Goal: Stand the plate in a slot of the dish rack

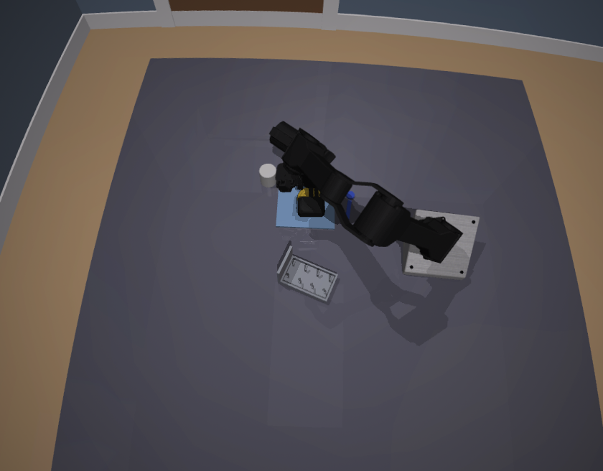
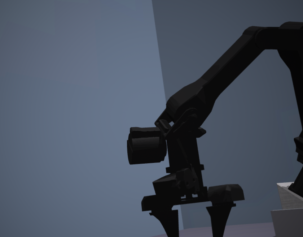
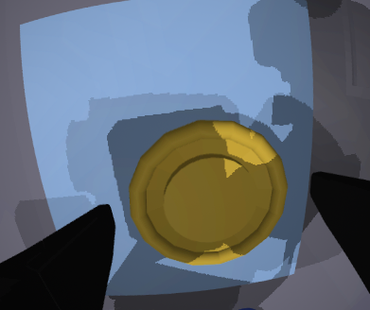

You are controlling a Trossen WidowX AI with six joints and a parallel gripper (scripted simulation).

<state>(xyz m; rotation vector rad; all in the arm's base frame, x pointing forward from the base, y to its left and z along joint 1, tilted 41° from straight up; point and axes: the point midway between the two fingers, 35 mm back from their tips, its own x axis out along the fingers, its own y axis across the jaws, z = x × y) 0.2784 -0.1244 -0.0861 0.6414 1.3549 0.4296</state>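
Now: the yellow plate 1 cm below my gripper tip. From my gripper tip the other things lie so: light blue mat (1 cm ahead, 1 cm to the left, 2 cm below); then white cup (10 cm ahead, 7 cm to the right); then blue spoon (11 cm behind, 1 cm to the left, 2 cm below).
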